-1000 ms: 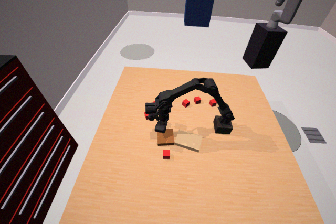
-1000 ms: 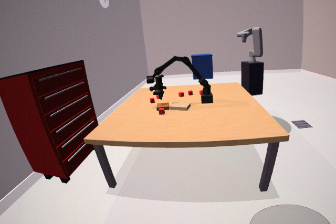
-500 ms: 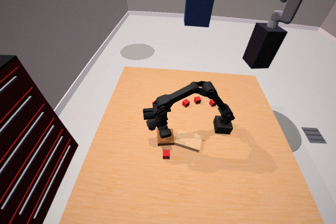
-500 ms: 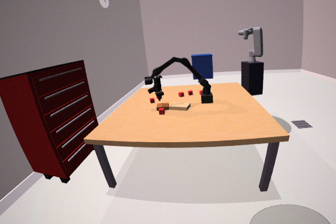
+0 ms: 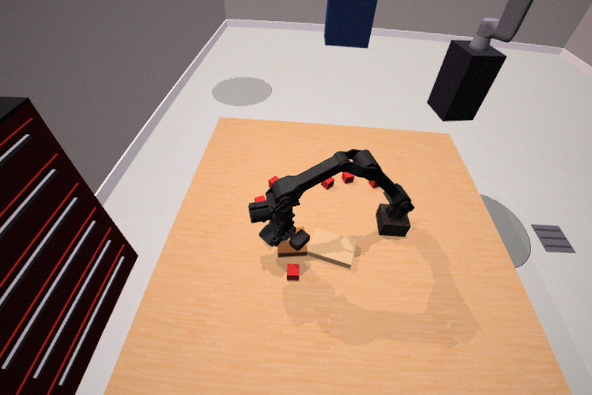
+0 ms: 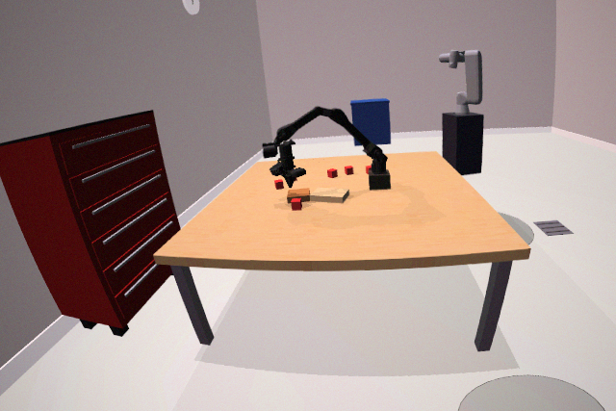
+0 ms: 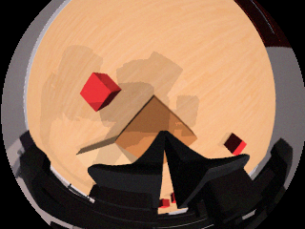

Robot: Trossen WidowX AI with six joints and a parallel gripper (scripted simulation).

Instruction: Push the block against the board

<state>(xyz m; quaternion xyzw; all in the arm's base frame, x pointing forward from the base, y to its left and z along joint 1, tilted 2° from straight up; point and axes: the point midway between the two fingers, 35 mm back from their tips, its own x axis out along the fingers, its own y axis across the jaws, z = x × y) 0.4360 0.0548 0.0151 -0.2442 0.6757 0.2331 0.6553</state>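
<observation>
Right now the pale board is 18 cm behind my gripper tip, 2 cm to the left of it and 5 cm below it. Also, from my gripper tip: brown square block: 3 cm behind, 2 cm to the right, 5 cm below.
</observation>
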